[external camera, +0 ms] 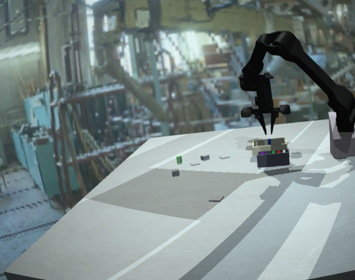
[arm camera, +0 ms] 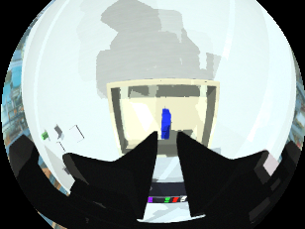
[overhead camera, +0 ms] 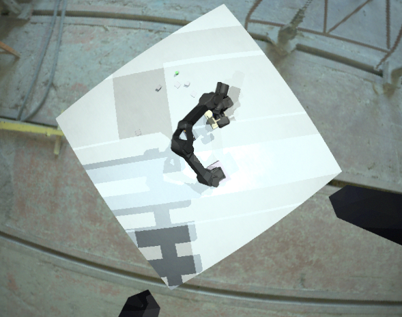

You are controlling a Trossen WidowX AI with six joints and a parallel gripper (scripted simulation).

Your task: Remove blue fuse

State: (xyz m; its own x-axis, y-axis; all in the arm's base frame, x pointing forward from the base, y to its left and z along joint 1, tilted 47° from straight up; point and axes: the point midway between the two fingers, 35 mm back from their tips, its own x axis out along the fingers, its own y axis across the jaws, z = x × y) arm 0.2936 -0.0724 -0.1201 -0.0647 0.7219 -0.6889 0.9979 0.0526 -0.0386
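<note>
The blue fuse lies 3 cm below my gripper tip. The rest, counted from my gripper tip: cream tray (5 cm below).
</note>
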